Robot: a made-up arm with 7 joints.
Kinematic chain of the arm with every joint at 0, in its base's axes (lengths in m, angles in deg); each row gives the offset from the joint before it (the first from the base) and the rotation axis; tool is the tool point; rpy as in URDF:
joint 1: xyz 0 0 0.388 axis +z
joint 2: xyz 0 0 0 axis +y
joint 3: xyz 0 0 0.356 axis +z
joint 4: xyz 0.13 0 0 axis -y
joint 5: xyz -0.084 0 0.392 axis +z
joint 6: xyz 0 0 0 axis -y
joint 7: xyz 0.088 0 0 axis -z
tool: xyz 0 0 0 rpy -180 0 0
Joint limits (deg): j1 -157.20..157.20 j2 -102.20..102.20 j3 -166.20..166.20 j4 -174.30..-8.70 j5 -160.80..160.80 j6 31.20..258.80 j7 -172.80..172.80
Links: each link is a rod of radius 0.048 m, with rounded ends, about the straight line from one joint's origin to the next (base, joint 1, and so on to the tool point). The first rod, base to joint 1, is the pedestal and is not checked.
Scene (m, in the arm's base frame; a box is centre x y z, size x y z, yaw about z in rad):
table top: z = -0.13
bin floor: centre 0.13 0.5 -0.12 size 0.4 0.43 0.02 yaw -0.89
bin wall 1: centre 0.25 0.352 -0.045 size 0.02 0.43 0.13 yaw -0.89
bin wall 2: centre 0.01 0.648 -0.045 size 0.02 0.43 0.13 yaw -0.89
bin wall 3: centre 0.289 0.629 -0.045 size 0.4 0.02 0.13 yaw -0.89
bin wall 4: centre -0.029 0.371 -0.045 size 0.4 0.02 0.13 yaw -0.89
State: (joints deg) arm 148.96 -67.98 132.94 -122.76 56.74 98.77 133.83
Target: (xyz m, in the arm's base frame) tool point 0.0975 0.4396 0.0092
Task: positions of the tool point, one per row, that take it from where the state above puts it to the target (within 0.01 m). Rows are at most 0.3 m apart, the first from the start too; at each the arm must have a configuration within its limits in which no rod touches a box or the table.
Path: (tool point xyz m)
1: -0.1022 -0.5843 0.2656
2: -0.2825 -0.5323 0.4220
3: -0.4500 -0.3722 0.5325
4: -0.5536 -0.1324 0.5759
5: -0.5604 0.1342 0.5452
6: -0.4655 0.3659 0.4482
7: -0.2934 0.5087 0.3063
8: -0.0889 0.5330 0.1494
9: 0.0976 0.4396 0.0092

